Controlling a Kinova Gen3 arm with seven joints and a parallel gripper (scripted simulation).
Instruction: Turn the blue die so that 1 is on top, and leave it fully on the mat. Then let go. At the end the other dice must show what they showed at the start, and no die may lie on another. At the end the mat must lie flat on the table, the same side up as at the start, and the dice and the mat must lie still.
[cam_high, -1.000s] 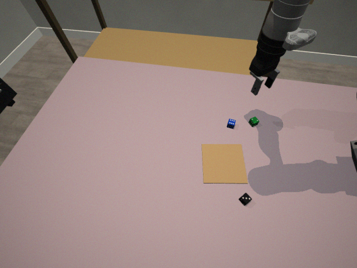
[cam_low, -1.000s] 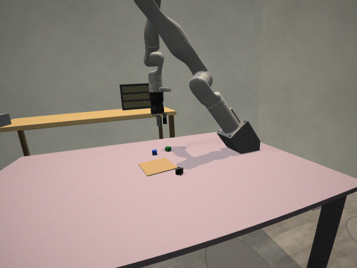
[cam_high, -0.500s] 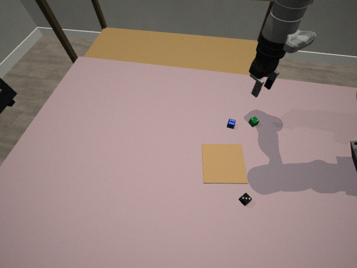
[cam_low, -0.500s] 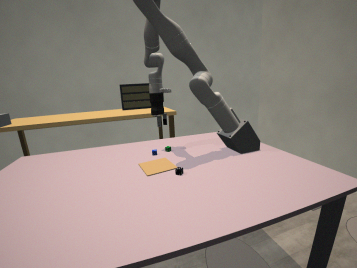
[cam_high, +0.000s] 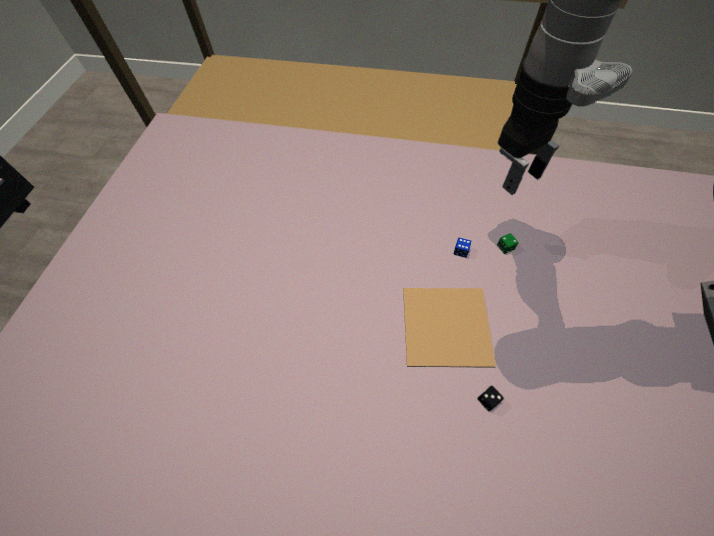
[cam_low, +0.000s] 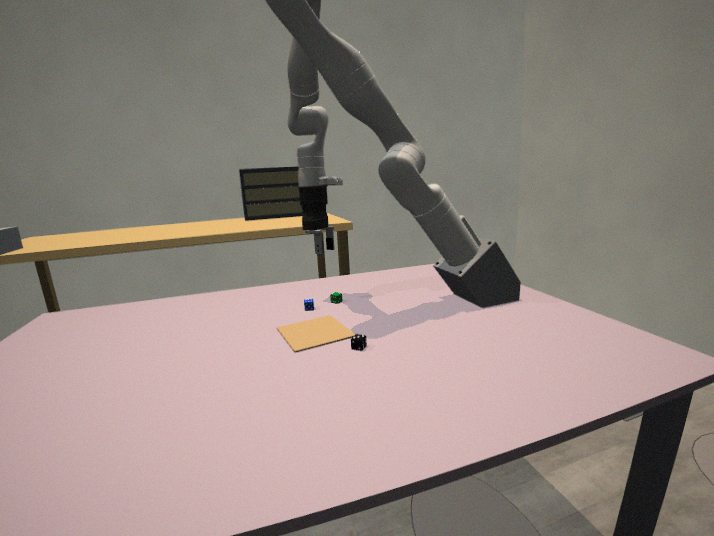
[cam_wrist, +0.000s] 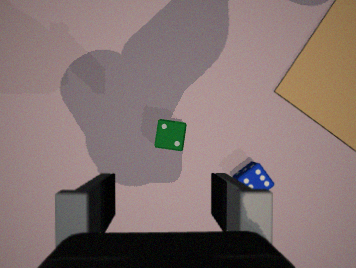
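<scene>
My hand is 150 mm above the green die, 30 mm to the right of it and 10 mm past it. The rest, counted from my hand: blue die: 150 mm below, 70 mm ahead, 50 mm to the left; then tan mat: 200 mm to the left, 160 mm below, 100 mm ahead; then black die: 320 mm to the left, 150 mm below, 30 mm ahead.
</scene>
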